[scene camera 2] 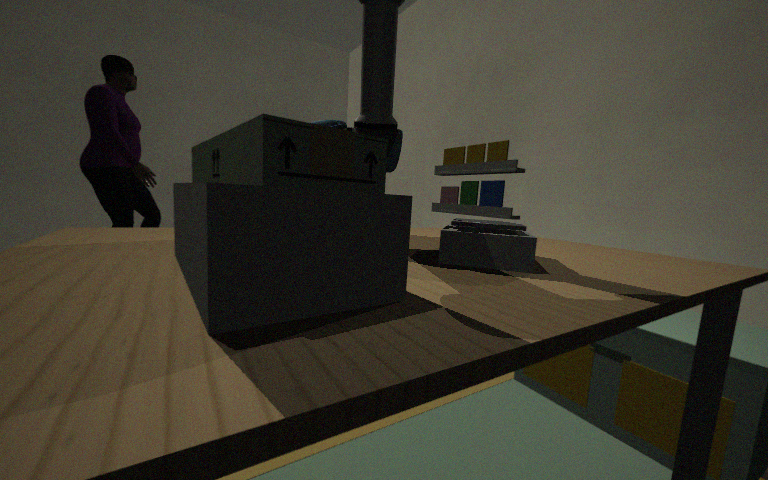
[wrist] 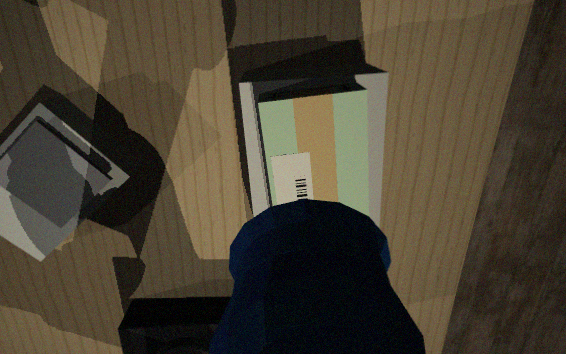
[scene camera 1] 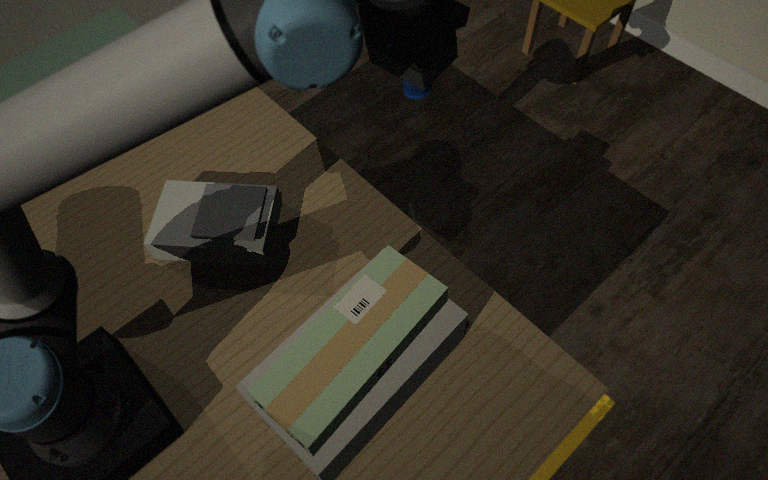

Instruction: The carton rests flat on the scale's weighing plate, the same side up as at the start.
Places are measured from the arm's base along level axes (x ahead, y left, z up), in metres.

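Pixels of known places: end effector, tool point: (wrist: pixel 309 266) (scene camera 1: pixel 417 88); arm's base, origin of the base link: (scene camera 1: pixel 80 418).
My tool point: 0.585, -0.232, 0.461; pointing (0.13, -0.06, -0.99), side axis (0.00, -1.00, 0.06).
Observation:
Ahead of a thing's pixels: the offset from my tool point to its top centre, as dx, dy, dz. Level surfaces: height alone.
A green carton {-0.203, -0.043, -0.359} (scene camera 1: pixel 345 346) (scene camera 2: pixel 322 150) (wrist: pixel 315 140) with a tan tape strip and a white barcode label lies in an open grey box {-0.201, -0.043, -0.418} (scene camera 1: pixel 430 336) (scene camera 2: pixel 305 254) (wrist: pixel 377 140), its top above the rim. Arrows on its side point up. The grey-white scale {-0.170, +0.402, -0.458} (scene camera 1: pixel 175 198) (scene camera 2: pixel 487 249) (wrist: pixel 22 235) stands apart from the box; its dark weighing plate {-0.145, +0.369, -0.458} (scene camera 1: pixel 229 212) (scene camera 2: pixel 487 225) (wrist: pixel 42 175) carries no carton. My gripper (scene camera 1: pixel 416 90) (wrist: pixel 310 250), a blue suction cup, is open, apart from the carton, with nothing on it. It hides part of the carton in the wrist view.
The wooden table {dz -0.536} (scene camera 1: pixel 509 407) bears the box, the scale and the arm's black base (scene camera 1: pixel 124 384) (wrist: pixel 170 320). A yellow stool (scene camera 1: pixel 591 11) stands on the floor. A person in purple (scene camera 2: pixel 113 130) stands beyond the table. A wall shelf (scene camera 2: pixel 475 166) holds yellow boxes.

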